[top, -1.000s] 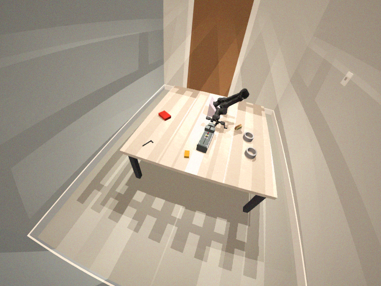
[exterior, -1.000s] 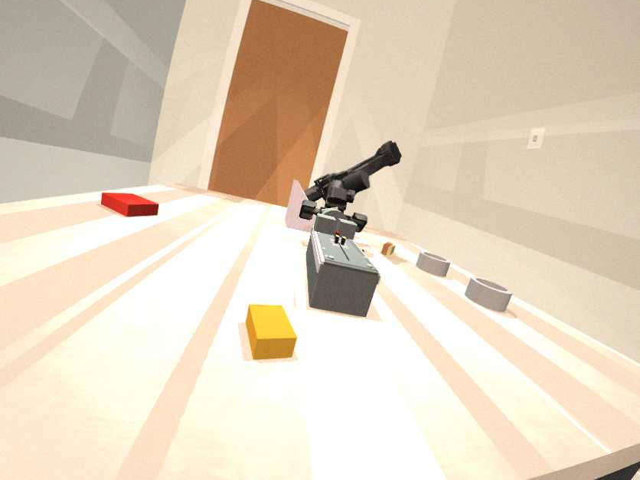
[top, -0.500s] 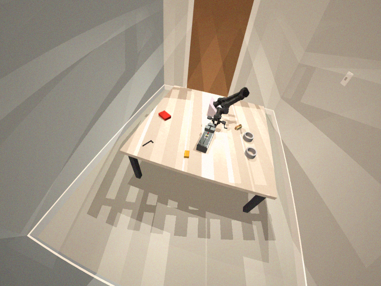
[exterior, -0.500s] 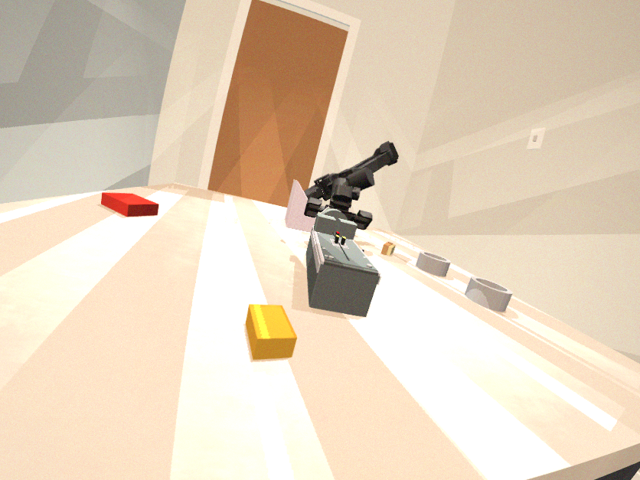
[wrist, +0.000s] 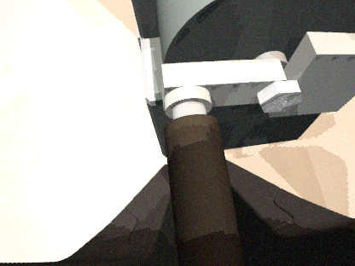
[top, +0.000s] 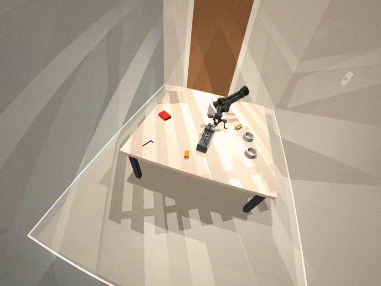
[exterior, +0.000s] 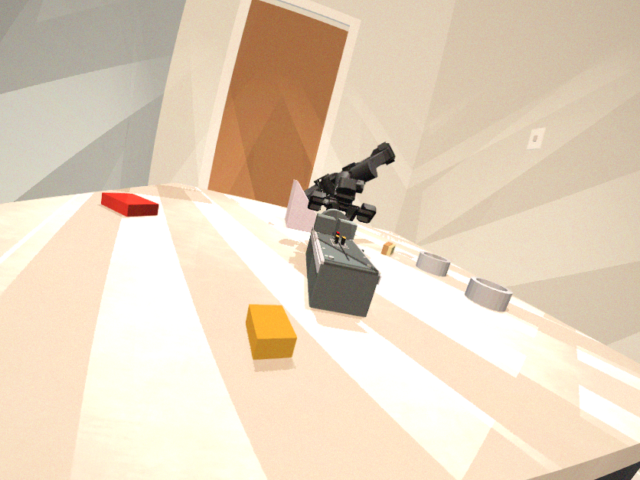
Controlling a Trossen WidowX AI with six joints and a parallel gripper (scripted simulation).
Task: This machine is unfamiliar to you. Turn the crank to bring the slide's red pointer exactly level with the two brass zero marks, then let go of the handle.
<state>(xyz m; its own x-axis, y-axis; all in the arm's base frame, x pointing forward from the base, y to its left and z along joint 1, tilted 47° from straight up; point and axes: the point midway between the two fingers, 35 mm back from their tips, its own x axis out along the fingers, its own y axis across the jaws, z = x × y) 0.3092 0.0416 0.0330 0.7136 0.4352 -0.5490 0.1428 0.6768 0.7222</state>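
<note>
The red pointer is 12 cm ahead of my gripper tip, 5 cm to the right of it and 1 cm above it. Also, from my gripper tip: dark brown crank handle 2 cm behind, 3 cm above; then yellow block 36 cm ahead, 18 cm to the right, 6 cm below; then tan block 15 cm behind, 25 cm to the left, 5 cm below.
</note>
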